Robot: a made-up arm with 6 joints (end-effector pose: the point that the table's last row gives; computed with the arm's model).
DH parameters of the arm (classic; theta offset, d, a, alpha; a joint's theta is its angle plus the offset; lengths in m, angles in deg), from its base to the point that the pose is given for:
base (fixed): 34.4 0 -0.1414 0
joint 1: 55.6 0.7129 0.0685 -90
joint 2: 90 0.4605 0.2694 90
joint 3: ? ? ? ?
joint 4: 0 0.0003 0.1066 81.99
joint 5: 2.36 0.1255 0.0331 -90
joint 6: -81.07 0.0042 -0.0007 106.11
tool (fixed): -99.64 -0.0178 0 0
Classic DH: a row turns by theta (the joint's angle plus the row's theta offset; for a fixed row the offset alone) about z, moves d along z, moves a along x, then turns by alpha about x.
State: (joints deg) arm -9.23 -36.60 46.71 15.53 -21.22 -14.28
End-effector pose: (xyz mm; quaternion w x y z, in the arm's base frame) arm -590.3 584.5 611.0 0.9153 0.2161 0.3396 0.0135
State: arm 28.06 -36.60 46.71 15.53 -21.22 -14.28
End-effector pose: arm -896.0 161.7 611.0 0.8629 0.0962 0.3909 0.3055
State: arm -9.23 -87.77 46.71 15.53 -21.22 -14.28
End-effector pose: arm -608.1 474.6 1047.3 0.7570 0.5841 0.2372 0.1720
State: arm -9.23 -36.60 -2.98 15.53 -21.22 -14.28
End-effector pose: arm -458.1 590.3 574.7 0.9588 0.2271 -0.0499 -0.1634
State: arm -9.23 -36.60 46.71 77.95 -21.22 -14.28
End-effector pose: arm -621.0 398.3 521.7 0.8943 -0.2833 0.2803 0.2036
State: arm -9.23 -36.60 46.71 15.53 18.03 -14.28
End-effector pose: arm -611.1 572.1 635.2 0.7603 0.1454 0.6289 0.0729
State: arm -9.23 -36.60 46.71 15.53 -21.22 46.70
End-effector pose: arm -586.5 567.5 611.2 0.9222 -0.3004 0.2419 0.0284
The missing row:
joint 3: -2.36 0.2695 -0.0219 -81.99
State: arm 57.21 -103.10 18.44 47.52 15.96 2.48
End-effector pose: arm -766.9 -315.4 1044.2 0.6510 0.0800 0.4171 0.6292
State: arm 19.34 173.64 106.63 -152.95 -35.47 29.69
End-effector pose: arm -293.6 -354.2 1002.0 0.4071 -0.0975 -0.8248 -0.3802
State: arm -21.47 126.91 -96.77 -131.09 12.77 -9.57
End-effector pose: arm -877.8 -196.6 667.0 0.6209 -0.0107 0.5895 0.5166
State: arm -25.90 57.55 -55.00 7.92 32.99 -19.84
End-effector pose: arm -467.6 39.0 193.0 0.8555 -0.4390 0.0101 -0.2744
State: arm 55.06 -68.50 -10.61 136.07 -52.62 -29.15
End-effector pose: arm -653.6 -292.7 692.3 0.7637 -0.2832 -0.2654 0.5159
